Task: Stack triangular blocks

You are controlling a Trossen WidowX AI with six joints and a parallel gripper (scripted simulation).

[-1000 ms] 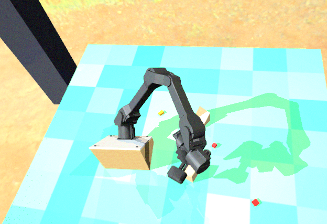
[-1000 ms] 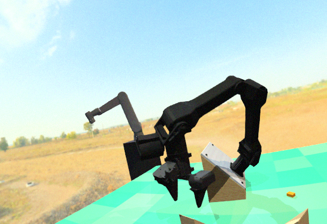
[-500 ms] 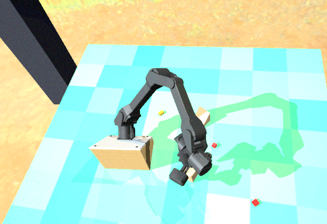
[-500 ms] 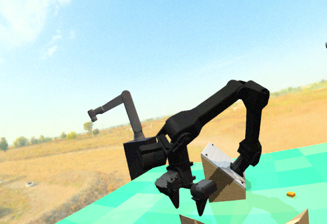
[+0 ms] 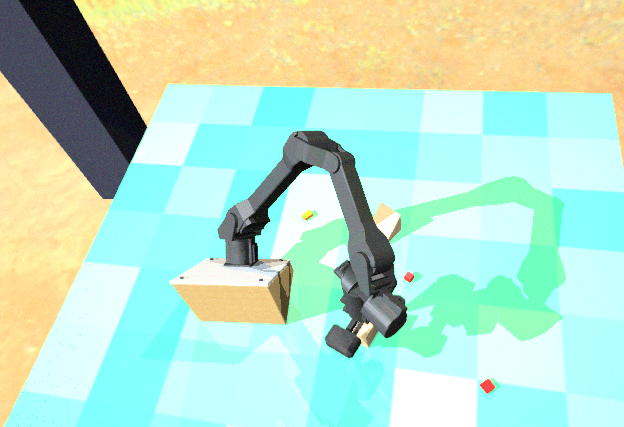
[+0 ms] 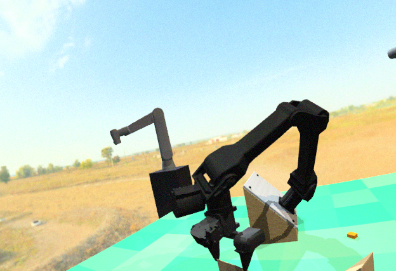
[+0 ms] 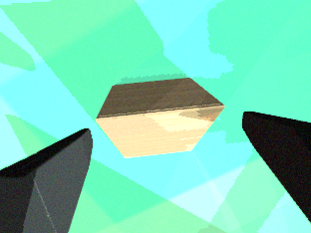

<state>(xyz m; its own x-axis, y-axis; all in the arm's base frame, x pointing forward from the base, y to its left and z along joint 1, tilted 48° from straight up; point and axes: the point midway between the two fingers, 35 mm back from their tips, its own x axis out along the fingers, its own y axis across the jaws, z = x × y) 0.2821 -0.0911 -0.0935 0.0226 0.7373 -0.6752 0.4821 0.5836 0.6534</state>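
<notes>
The triangular block is 3 cm below my gripper tip. From my gripper tip the other things lie so: red cube 24 cm ahead, 10 cm to the right, 4 cm below; yellow cube 16 cm behind, 31 cm to the left, 4 cm below.
</notes>
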